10 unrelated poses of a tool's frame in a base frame.
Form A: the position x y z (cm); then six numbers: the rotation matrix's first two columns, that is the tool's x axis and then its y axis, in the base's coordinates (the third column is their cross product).
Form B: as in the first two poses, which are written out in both.
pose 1, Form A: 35.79, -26.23, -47.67, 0.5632, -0.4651, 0.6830, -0.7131, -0.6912, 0.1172
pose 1, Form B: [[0.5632, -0.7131, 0.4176], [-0.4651, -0.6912, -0.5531], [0.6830, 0.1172, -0.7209]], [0.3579, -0.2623, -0.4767]
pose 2, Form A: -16.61, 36.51, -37.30, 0.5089, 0.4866, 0.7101, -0.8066, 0.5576, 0.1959
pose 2, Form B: [[0.5089, -0.8066, -0.3006], [0.4866, 0.5576, -0.6725], [0.7101, 0.1959, 0.6763]], [-0.1661, 0.3651, -0.3730]
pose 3, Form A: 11.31, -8.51, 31.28, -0.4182, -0.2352, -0.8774, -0.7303, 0.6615, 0.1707
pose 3, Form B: [[-0.4182, -0.7303, 0.5403], [-0.2352, 0.6615, 0.7122], [-0.8774, 0.1707, -0.4484]], [0.1131, -0.0851, 0.3128]
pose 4, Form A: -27.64, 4.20, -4.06, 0.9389, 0.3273, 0.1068, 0.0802, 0.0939, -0.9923
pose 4, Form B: [[0.9389, 0.0802, -0.3348], [0.3273, 0.0939, 0.9402], [0.1068, -0.9923, 0.0619]], [-0.2764, 0.0420, -0.0406]
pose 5, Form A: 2.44, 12.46, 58.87, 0.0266, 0.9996, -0.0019, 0.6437, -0.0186, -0.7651
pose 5, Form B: [[0.0266, 0.6437, -0.7648], [0.9996, -0.0186, 0.0191], [-0.0019, -0.7651, -0.6439]], [0.0244, 0.1246, 0.5887]
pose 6, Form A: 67.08, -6.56, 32.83, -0.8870, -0.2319, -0.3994, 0.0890, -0.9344, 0.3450
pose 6, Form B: [[-0.8870, 0.0890, -0.4532], [-0.2319, -0.9344, 0.2705], [-0.3994, 0.3450, 0.8495]], [0.6708, -0.0656, 0.3283]
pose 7, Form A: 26.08, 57.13, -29.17, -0.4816, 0.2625, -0.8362, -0.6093, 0.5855, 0.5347
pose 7, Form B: [[-0.4816, -0.6093, 0.6300], [0.2625, 0.5855, 0.7670], [-0.8362, 0.5347, -0.1220]], [0.2608, 0.5713, -0.2917]
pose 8, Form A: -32.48, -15.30, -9.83, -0.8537, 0.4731, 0.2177, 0.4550, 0.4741, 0.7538
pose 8, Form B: [[-0.8537, 0.4550, 0.2534], [0.4731, 0.4741, 0.7426], [0.2177, 0.7538, -0.6200]], [-0.3248, -0.1530, -0.0983]
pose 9, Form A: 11.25, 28.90, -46.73, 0.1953, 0.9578, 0.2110, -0.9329, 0.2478, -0.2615
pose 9, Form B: [[0.1953, -0.9329, -0.3028], [0.9578, 0.2478, -0.1458], [0.2110, -0.2615, 0.9419]], [0.1125, 0.2890, -0.4673]
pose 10, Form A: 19.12, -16.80, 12.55, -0.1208, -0.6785, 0.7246, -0.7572, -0.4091, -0.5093
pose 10, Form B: [[-0.1208, -0.7572, 0.6420], [-0.6785, -0.4091, -0.6102], [0.7246, -0.5093, -0.4643]], [0.1912, -0.1680, 0.1255]
